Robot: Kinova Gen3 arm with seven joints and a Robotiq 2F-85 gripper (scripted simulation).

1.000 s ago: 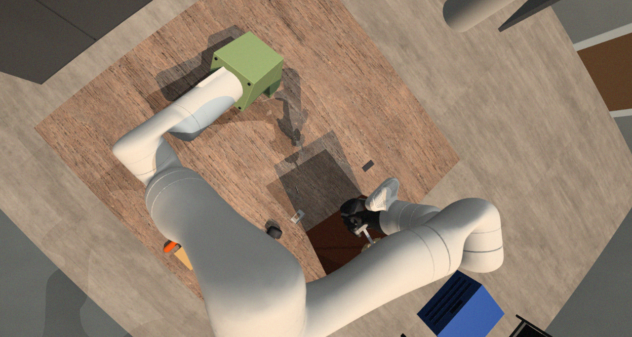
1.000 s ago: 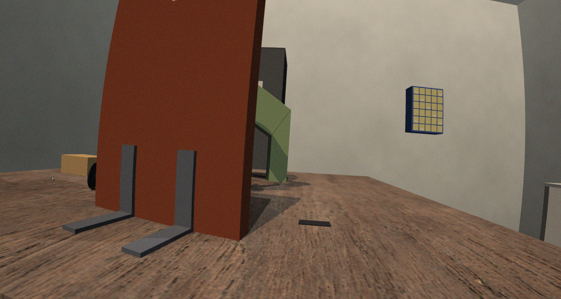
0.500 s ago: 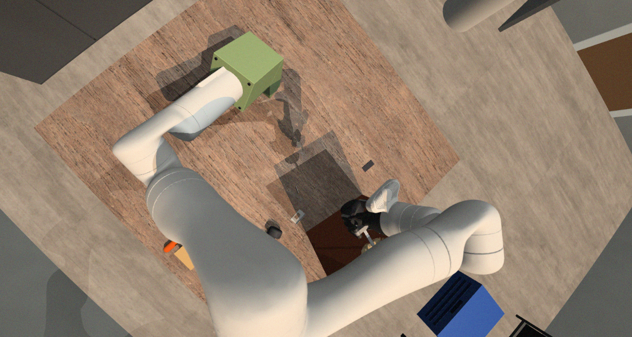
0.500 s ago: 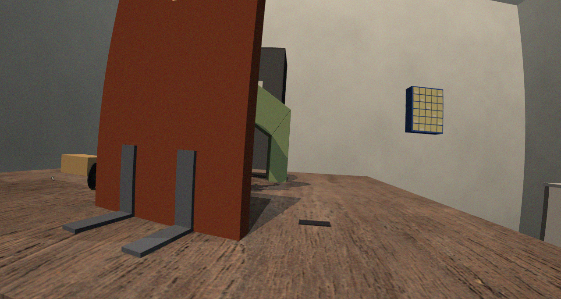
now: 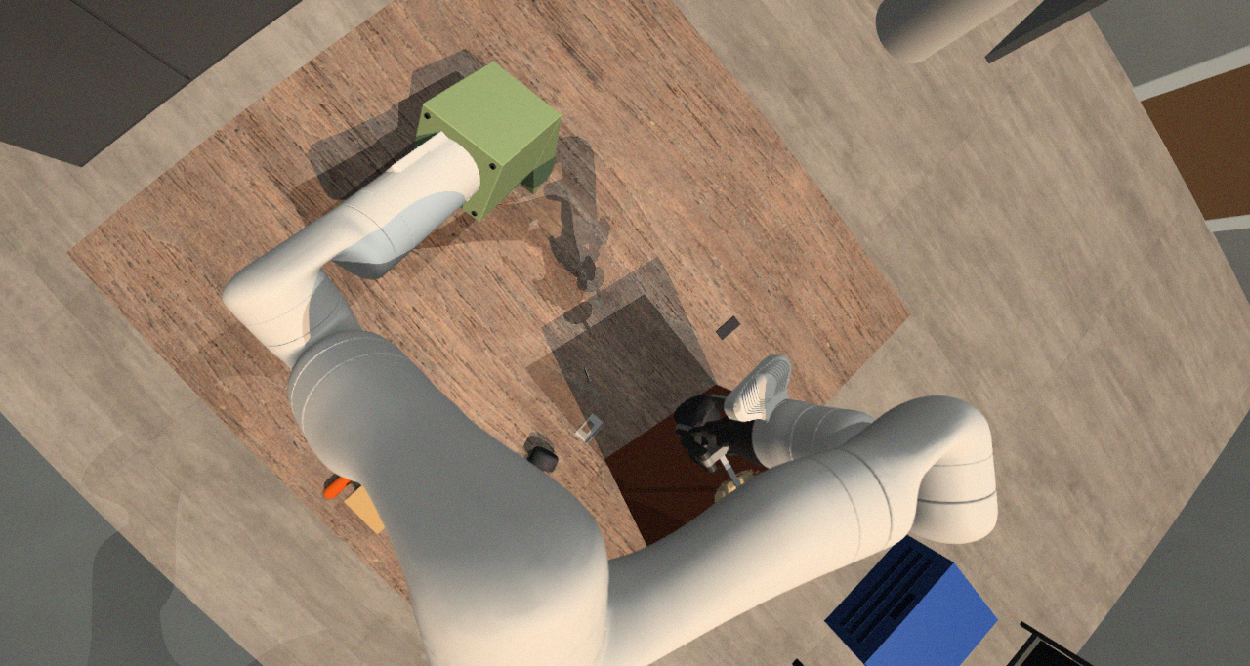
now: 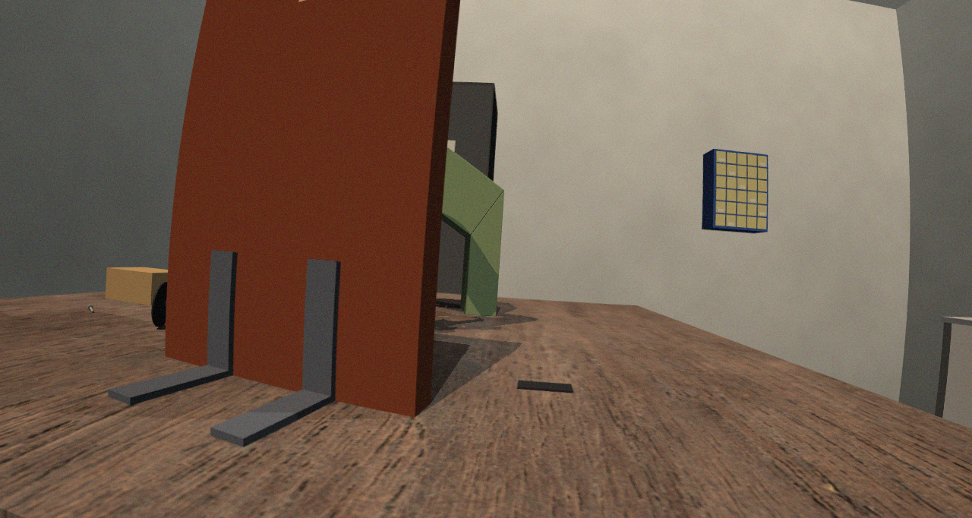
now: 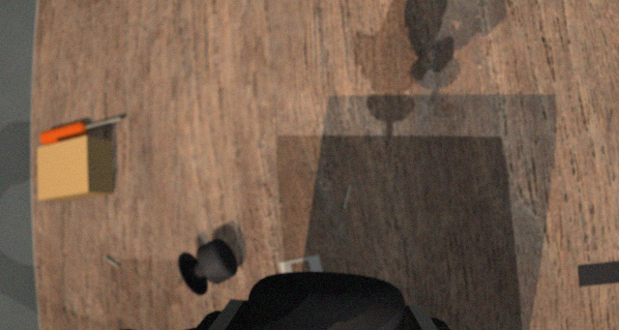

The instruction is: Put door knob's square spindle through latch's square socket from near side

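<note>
Now: the latch socket 14 cm ahead of my hand, 2 cm to the right of it and 1 cm below it. Also, from my hand: tan box 53 cm to the right, 39 cm below, 16 cm behind; then dark flat strip 42 cm below, 23 cm to the left, 6 cm ahead.
</note>
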